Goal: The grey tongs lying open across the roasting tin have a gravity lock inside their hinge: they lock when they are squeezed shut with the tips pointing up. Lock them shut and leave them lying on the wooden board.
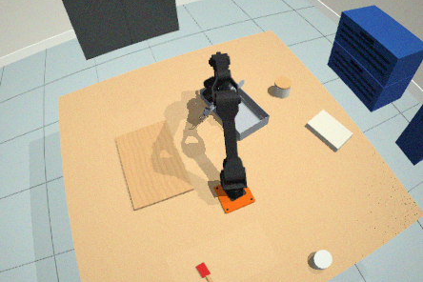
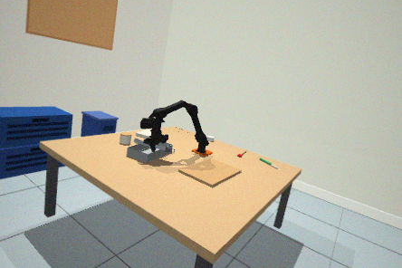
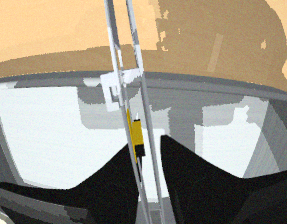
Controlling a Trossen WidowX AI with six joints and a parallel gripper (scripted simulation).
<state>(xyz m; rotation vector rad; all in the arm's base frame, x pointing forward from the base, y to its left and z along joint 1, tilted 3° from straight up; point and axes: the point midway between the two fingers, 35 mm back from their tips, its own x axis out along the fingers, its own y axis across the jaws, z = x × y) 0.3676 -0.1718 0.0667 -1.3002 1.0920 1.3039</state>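
The yellow lock piece is 10 mm behind my gripper tip, 20 mm to the left of it and 40 mm above it. From my gripper tip the other things lie so: grey roasting tin (30 mm behind, 40 mm to the right); then wooden board (90 mm behind, 390 mm to the left, 20 mm below); then tan-topped cylinder (60 mm behind, 300 mm to the right).
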